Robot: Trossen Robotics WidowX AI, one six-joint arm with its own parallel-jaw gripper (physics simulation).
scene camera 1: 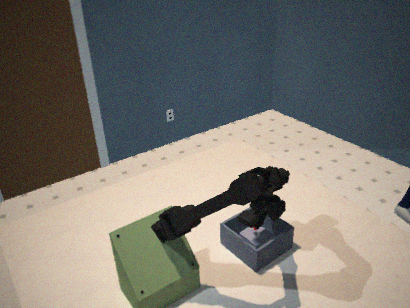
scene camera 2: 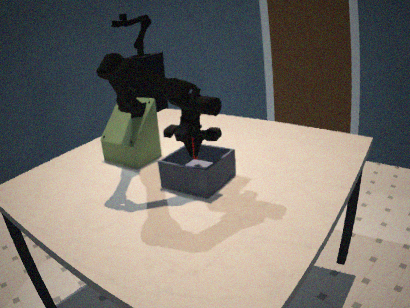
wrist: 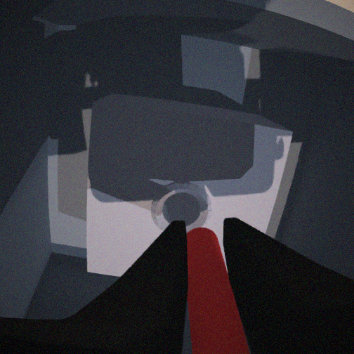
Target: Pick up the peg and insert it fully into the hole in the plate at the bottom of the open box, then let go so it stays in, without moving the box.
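Places are measured from the arm's base along level axes (x back, y up, z left), in centimetres.
Where they show: gripper, between the fingertips: (scene camera 1: 258, 227) (scene camera 2: 193, 156); arm's base, origin of its link: (scene camera 1: 164, 229) (scene camera 2: 138, 110).
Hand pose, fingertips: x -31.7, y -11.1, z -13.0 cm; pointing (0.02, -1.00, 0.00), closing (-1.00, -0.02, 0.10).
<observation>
Things, the pixels of their top centre, and the offset from my fingertips. Level surfaces: height alone.
- red peg, centre of its top: (scene camera 2: 193, 136) (scene camera 1: 256, 211) dx +0.1, dy +6.8, dz +1.2 cm
- dark grey-blue box, centre of its top: (scene camera 2: 196, 155) (scene camera 1: 256, 225) dx -0.5, dy +0.1, dz +1.2 cm
- pale plate, centre of its top: (scene camera 2: 197, 165) (scene camera 1: 256, 233) dx -0.5, dy -3.6, dz +1.2 cm
- pale table, height of its surface: dy -9.7 cm
The black gripper (scene camera 1: 254, 224) (scene camera 2: 194, 156) (wrist: 205, 223) points down into the open box and is shut on the red peg (scene camera 1: 255, 228) (scene camera 2: 193, 146) (wrist: 212, 290). The peg's rounded lower end shows between the fingertips in the wrist view. The dark grey-blue box (scene camera 1: 240, 249) (scene camera 2: 182, 179) stands on the table. The pale plate (scene camera 1: 247, 234) (scene camera 2: 205, 163) (wrist: 117, 240) lies at its bottom. The plate's round hole (wrist: 182, 206) shows just beyond the peg's tip in the wrist view, partly behind the left finger. The peg's end appears above the plate, outside the hole.
A green sloped block (scene camera 1: 142, 260) (scene camera 2: 119, 152) stands beside the box, under the arm's base. The box's side walls (wrist: 25, 220) rise close around the gripper. The pale table (scene camera 1: 75, 250) (scene camera 2: 300, 175) carries both, with arm shadows across it. Part of a shoe shows at scene camera 1's right edge.
</observation>
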